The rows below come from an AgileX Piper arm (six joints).
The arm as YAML. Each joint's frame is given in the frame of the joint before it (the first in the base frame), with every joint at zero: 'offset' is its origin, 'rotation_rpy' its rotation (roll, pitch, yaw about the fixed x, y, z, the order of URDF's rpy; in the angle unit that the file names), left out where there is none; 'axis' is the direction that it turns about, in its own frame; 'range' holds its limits. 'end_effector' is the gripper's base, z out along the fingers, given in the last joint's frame.
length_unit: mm
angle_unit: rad
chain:
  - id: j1
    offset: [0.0, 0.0, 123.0]
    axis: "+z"
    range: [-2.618, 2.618]
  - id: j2
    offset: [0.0, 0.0, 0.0]
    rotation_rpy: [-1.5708, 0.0, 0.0]
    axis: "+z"
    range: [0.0, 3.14]
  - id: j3
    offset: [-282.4, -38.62, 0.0]
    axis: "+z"
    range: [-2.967, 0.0]
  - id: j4
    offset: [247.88, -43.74, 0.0]
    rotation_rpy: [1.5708, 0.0, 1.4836]
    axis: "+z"
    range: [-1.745, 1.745]
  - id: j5
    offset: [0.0, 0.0, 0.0]
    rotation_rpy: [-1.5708, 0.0, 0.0]
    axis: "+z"
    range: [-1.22, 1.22]
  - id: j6
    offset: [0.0, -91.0, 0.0]
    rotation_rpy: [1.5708, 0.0, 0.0]
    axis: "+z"
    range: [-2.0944, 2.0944]
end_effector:
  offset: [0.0, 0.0, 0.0]
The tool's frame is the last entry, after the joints.
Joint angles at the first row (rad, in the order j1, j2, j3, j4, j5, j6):
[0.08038 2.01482 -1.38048 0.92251 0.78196 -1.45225]
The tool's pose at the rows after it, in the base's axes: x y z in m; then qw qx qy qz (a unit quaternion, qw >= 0):
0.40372, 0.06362, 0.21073, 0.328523, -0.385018, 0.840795, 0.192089
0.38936, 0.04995, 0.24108, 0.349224, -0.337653, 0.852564, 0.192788
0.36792, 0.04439, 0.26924, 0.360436, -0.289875, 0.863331, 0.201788
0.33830, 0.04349, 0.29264, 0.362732, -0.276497, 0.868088, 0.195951
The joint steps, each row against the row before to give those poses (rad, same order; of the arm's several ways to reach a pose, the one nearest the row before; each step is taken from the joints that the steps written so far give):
[-0.04985 -0.08487 0.02698 -0.00221 0.00464 0.04484]
[-0.03464 -0.10108 0.03562 0.00003 0.00550 0.09412]
[-0.01556 -0.11127 0.04655 -0.01261 0.01131 0.12582]
[-0.00001 -0.12563 0.06135 -0.05691 0.01906 0.09579]

